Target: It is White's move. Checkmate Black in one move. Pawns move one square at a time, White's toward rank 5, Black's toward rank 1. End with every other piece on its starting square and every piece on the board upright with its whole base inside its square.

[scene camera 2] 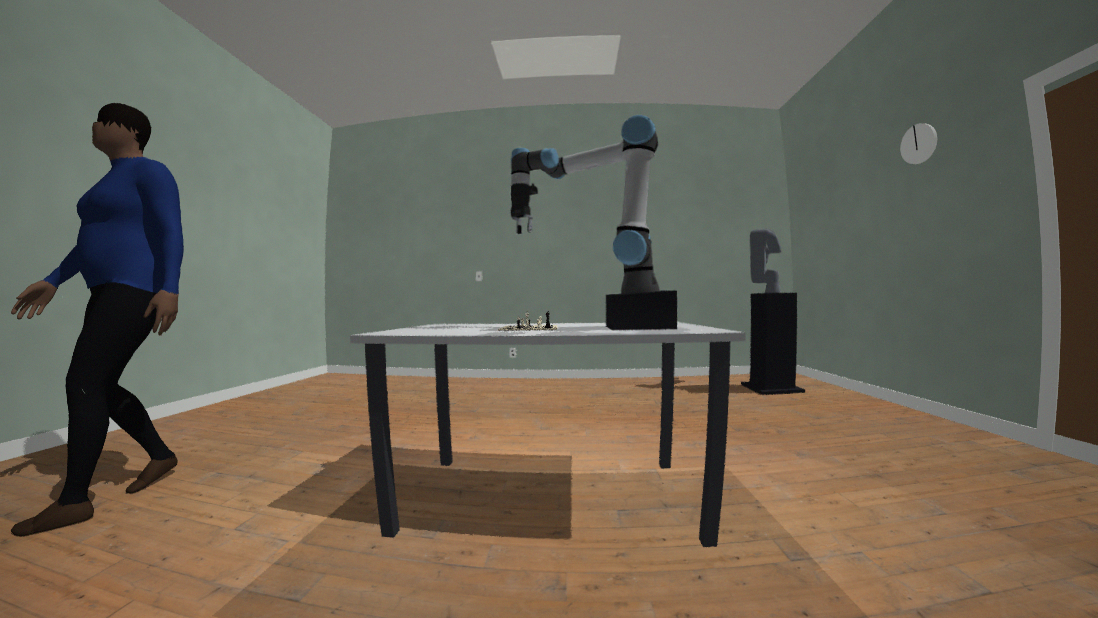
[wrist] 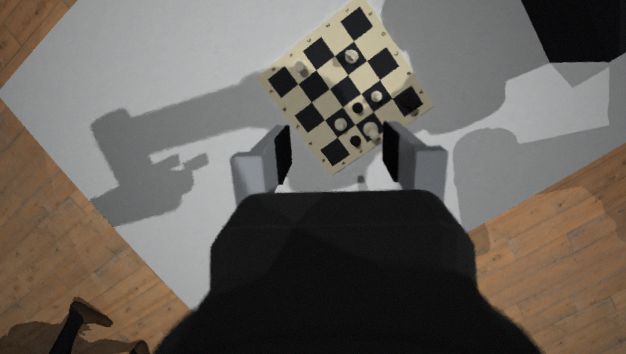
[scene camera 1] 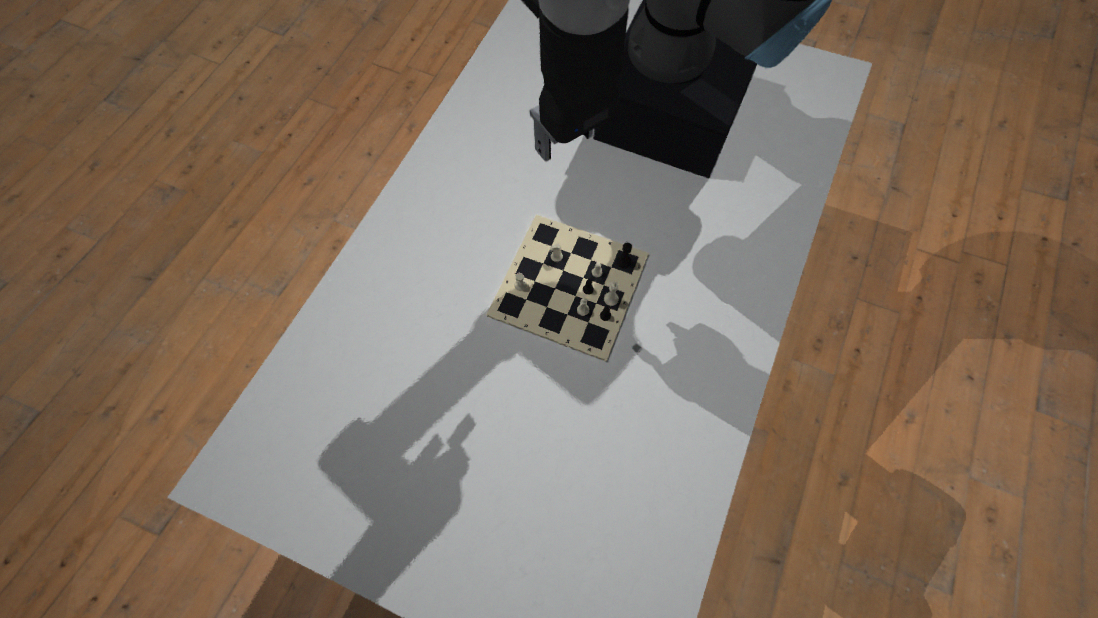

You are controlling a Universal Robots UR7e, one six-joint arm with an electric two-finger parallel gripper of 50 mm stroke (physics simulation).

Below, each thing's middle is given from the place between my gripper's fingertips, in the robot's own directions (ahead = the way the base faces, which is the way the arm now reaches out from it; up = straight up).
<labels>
My hand is 20 mm past the chessboard (scene camera 1: pixel 547 307), 10 mm to the right of it and 380 mm above it.
</labels>
